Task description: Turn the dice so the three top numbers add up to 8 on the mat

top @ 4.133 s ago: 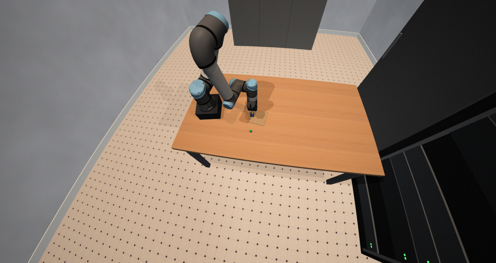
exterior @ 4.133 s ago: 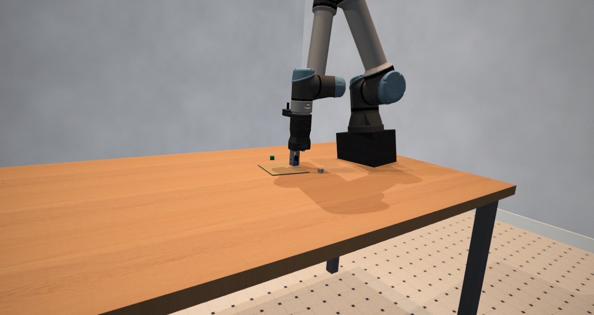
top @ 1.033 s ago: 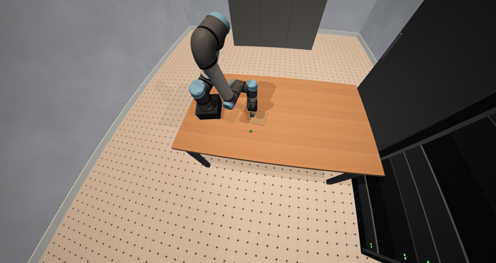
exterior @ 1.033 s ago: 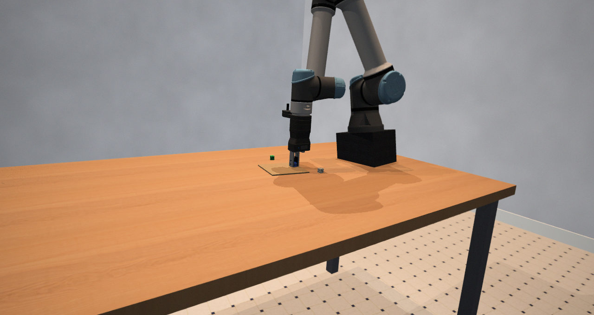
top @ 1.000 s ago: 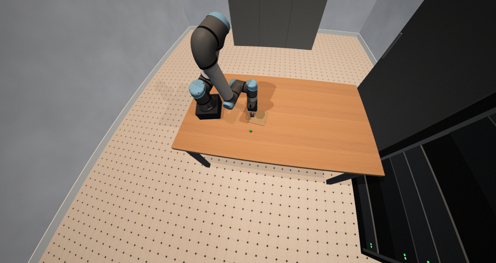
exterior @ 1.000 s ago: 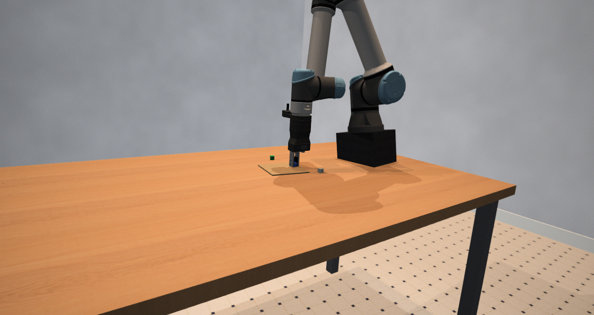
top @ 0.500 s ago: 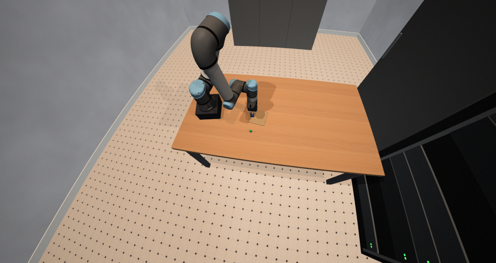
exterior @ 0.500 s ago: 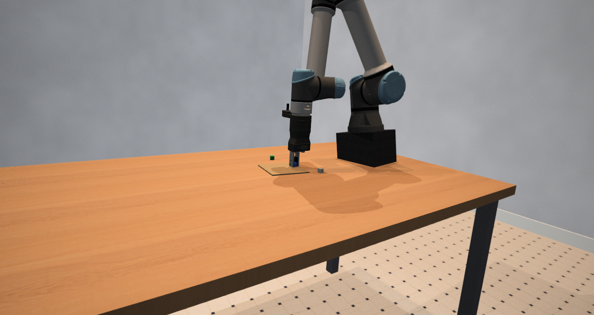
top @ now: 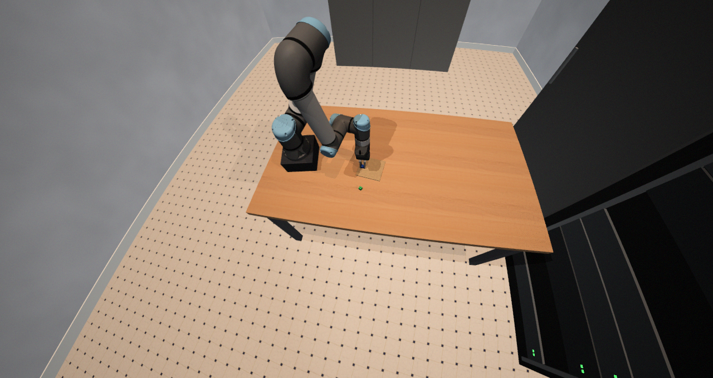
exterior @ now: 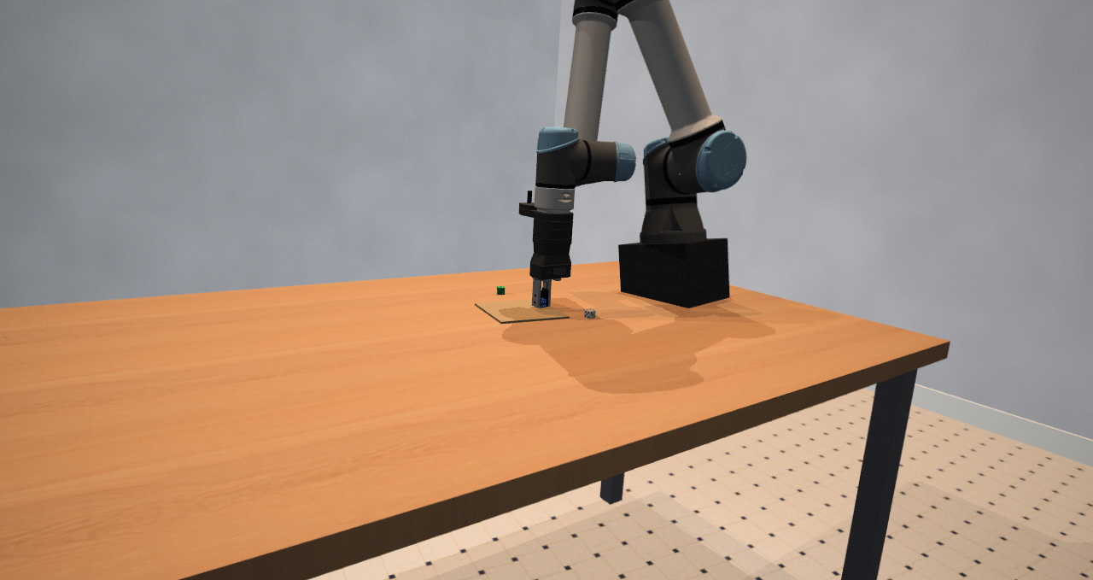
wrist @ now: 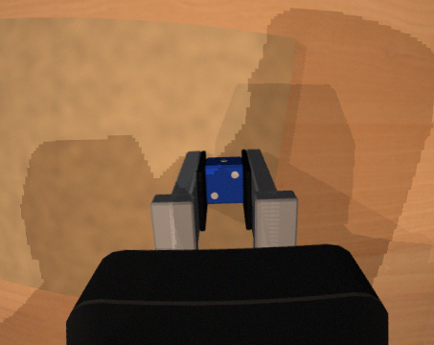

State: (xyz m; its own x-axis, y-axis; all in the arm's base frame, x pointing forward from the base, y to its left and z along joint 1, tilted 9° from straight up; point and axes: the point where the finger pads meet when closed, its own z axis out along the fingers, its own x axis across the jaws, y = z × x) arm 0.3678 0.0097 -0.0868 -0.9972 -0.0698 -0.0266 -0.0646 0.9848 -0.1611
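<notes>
Right now the blue die is 10 mm below my hand. The rest, counted from my hand: white die: 90 mm to the left, 60 mm behind, 20 mm below; green die: 140 mm to the right, 20 mm below, 20 mm ahead; mat: 50 mm ahead, 20 mm below.
</notes>
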